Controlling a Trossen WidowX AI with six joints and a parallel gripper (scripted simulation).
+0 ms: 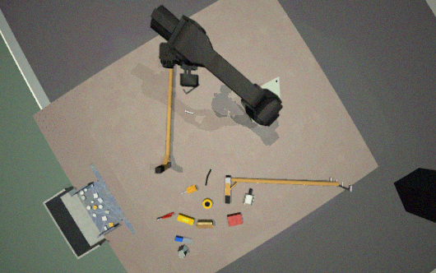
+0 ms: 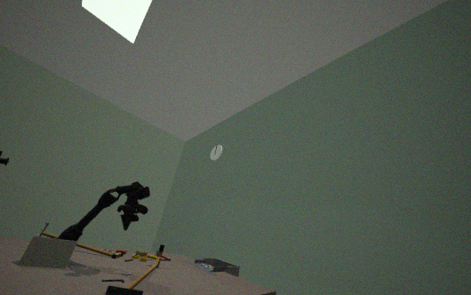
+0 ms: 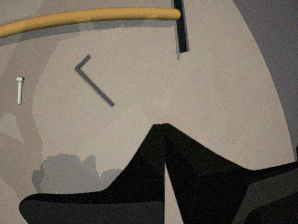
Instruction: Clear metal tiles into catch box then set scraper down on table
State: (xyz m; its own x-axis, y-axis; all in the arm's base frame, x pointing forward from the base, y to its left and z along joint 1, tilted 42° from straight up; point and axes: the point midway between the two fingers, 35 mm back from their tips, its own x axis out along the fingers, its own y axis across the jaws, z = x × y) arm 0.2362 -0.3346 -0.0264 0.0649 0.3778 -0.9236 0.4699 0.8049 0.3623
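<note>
The hex key lies 50 mm ahead of my gripper tip, 10 mm to the left of it and 230 mm below it. From my gripper tip the other things lie so: long orange-handled tool: 150 mm behind, 710 mm to the left, 190 mm below; yellow ring: 240 mm ahead, 600 mm to the left, 220 mm below; yellow block: 390 mm ahead, 630 mm to the left, 210 mm below.
</note>
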